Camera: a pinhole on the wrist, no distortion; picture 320 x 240 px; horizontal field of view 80.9 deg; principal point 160.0 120.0 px. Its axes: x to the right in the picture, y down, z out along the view. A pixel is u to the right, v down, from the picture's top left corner.
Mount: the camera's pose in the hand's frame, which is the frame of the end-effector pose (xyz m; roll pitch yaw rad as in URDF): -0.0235 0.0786 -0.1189 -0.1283 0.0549 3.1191
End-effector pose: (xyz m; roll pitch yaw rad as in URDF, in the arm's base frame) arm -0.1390 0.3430 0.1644 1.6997 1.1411 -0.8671
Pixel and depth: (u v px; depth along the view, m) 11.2 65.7 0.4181
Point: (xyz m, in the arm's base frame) -0.2685 -0.0358 -0.0555
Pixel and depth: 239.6 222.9 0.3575
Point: -0.4368 0.4160 0.2688
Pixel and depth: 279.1 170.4 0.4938
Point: -0.5699 0.3574 0.4349
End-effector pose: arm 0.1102 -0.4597 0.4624 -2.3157 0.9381 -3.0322
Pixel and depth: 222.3 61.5 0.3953
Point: 0.4677 -0.5235 0.4243
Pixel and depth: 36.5 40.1 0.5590
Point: 0.3489 -0.6317 -0.0888
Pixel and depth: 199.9 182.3 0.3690
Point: 0.2796 -0.6686 0.5104
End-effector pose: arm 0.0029 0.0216 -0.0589 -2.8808 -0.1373 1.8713
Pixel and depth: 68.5 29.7 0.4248
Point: 0.0619 0.2631 -0.4183
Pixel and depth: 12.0 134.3 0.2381
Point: -0.0528 0.1782 -0.1646
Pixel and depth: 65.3 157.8 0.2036
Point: -0.0314 0.0921 -0.1318
